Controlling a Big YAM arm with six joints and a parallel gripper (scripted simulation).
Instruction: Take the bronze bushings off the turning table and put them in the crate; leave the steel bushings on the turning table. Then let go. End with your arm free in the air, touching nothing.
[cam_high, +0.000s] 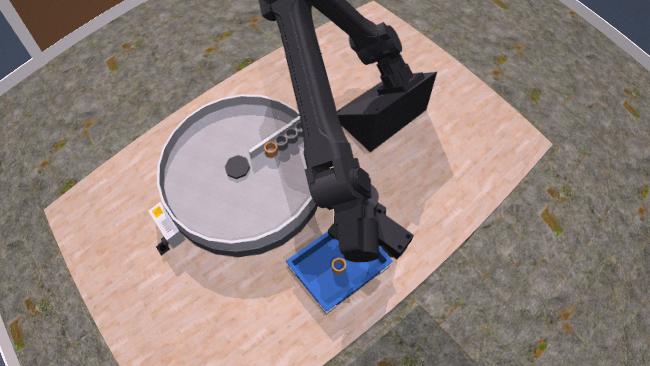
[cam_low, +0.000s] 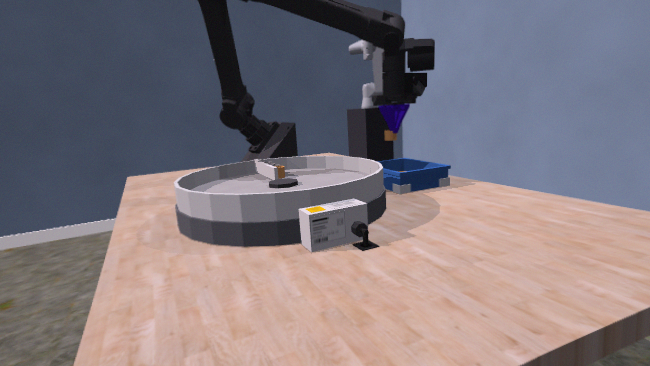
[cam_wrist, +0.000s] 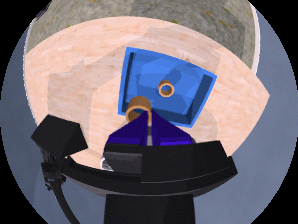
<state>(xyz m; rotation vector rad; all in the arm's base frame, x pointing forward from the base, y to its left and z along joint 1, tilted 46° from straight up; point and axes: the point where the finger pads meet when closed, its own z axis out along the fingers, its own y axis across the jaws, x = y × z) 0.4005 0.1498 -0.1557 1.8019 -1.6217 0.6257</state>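
Now: hand 11 cm above the blue crate and 3 cm short of it. Round my hand: grey turning table: 35 cm to the right, 9 cm below, 5 cm ahead.
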